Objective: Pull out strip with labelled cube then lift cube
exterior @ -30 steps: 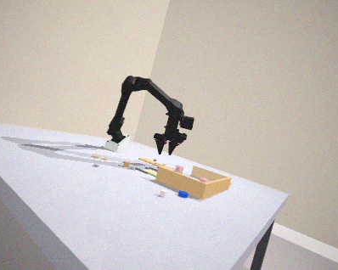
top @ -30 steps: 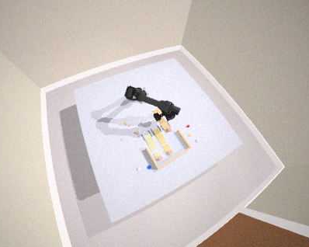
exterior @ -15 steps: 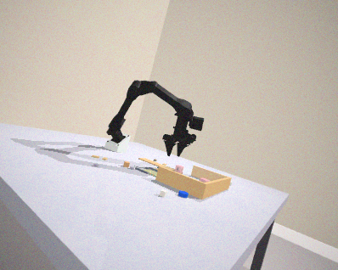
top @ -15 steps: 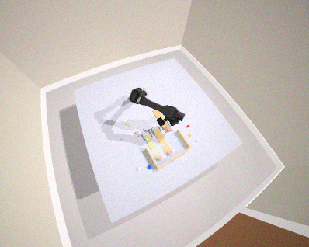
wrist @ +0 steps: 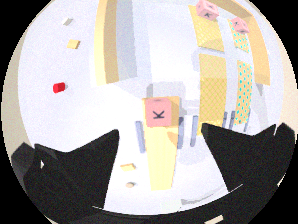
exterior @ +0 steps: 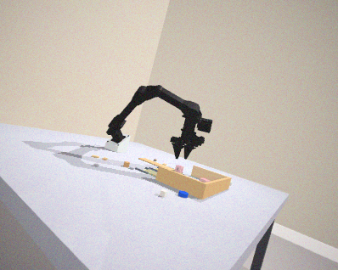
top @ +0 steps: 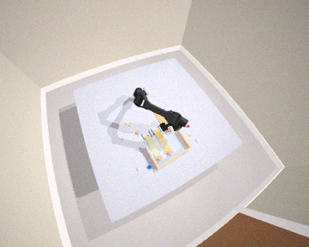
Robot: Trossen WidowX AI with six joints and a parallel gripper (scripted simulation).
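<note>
Now: the pale yellow strip 11 cm behind my gripper tip, 7 cm below it and 1 cm to the right of it. From my gripper tip the other things lie so: blue disc: 30 cm to the right, 20 cm ahead, 6 cm below; small red piece: 18 cm to the left, 6 cm below, 6 cm ahead.
</note>
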